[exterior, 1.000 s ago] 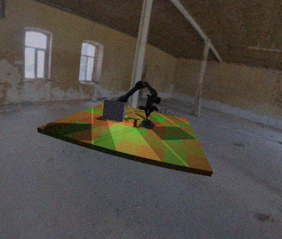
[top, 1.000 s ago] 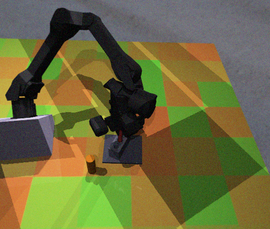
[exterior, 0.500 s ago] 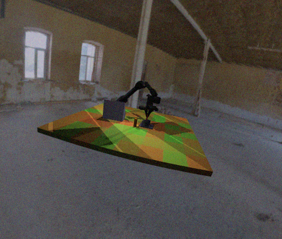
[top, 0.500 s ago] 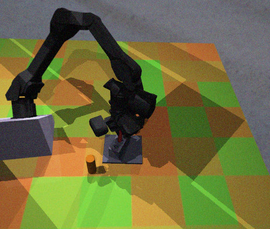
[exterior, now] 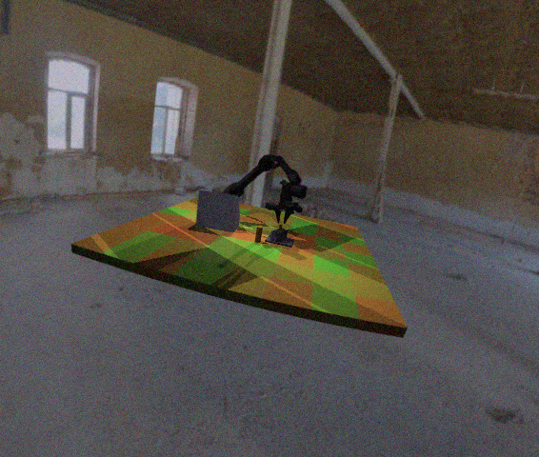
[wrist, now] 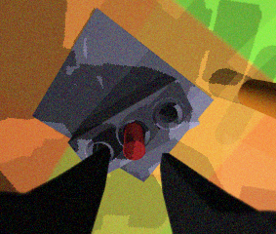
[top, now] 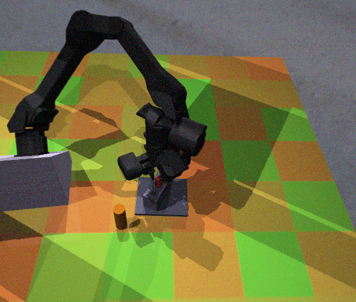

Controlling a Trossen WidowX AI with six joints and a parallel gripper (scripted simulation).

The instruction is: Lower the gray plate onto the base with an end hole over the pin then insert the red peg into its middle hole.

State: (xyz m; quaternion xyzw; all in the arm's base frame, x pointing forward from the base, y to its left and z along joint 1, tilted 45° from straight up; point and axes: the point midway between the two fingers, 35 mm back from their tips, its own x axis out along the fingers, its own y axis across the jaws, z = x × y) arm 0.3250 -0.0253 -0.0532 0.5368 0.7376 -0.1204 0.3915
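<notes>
The red peg lies 5 cm below my gripper tip. Round my gripper tip: orange cylinder: 9 cm to the right, 9 cm behind, 6 cm below; gray plate: 5 cm below; dark square base: 9 cm below, 2 cm to the left, 1 cm ahead.
</notes>
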